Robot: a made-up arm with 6 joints.
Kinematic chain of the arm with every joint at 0, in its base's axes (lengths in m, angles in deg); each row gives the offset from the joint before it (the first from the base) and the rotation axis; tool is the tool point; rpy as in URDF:
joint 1: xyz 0 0 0.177 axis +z
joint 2: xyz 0 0 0 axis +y
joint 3: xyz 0.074 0 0.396 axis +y
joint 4: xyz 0.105 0 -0.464 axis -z
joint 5: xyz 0 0 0 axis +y
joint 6: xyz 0.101 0 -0.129 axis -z
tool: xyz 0 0 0 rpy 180 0 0
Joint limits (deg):
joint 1: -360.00..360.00
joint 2: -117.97..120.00
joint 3: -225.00..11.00
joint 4: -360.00..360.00
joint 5: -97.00..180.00
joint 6: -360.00..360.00
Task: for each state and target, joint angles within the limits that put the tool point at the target. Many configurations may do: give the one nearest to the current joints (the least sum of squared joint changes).
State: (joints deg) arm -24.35 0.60 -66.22 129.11 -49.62 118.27
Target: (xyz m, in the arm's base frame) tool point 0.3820 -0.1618 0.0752
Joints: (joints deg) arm -8.18 20.94 -46.29 139.41 -44.96 118.27
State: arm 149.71 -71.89 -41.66 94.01 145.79 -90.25
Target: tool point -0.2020 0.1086 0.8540
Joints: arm 113.51 -41.23 -67.82 119.85 125.16 -90.25
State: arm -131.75 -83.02 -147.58 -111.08 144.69 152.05
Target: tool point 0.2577 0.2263 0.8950
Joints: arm -161.37 -46.76 -123.78 -105.74 161.17 152.05
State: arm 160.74 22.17 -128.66 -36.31 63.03 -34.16
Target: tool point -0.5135 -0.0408 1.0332
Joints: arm 187.99 4.51 -137.81 -34.23 57.72 -34.16
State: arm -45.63 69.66 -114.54 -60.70 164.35 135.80
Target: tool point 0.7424 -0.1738 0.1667
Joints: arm -3.54 63.18 -128.26 -63.82 157.79 135.80
